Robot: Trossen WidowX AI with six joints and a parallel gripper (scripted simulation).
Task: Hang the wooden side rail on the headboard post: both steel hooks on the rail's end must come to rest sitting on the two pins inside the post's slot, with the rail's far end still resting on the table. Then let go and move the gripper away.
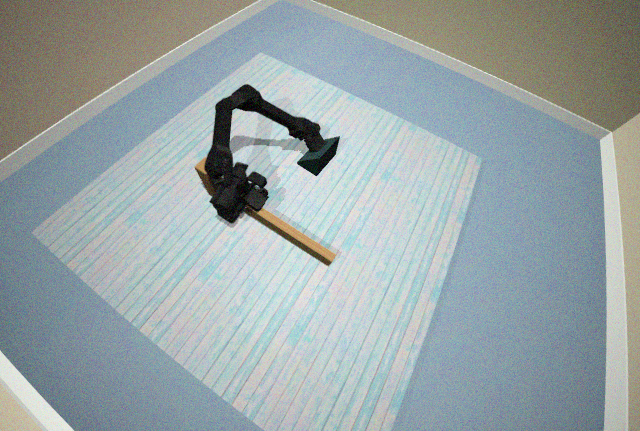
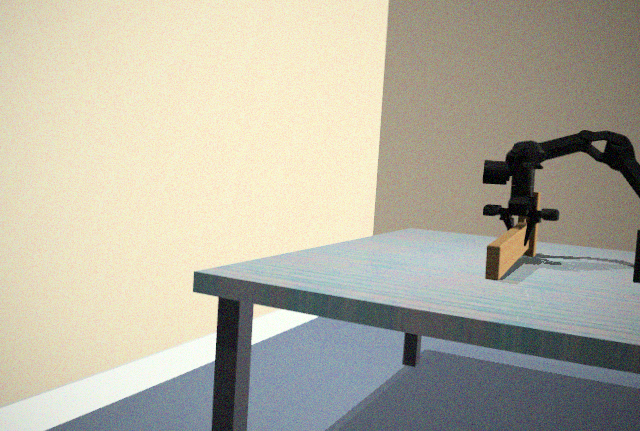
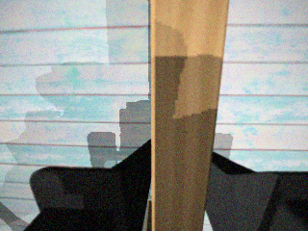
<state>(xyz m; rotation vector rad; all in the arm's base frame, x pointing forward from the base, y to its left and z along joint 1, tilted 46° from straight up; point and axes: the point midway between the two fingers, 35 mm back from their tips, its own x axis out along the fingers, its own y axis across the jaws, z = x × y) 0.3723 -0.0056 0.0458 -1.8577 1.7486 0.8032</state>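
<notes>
Right now my gripper tip is 1 cm short of the headboard post, 14 cm to the left of it and 4 cm below it.
</notes>
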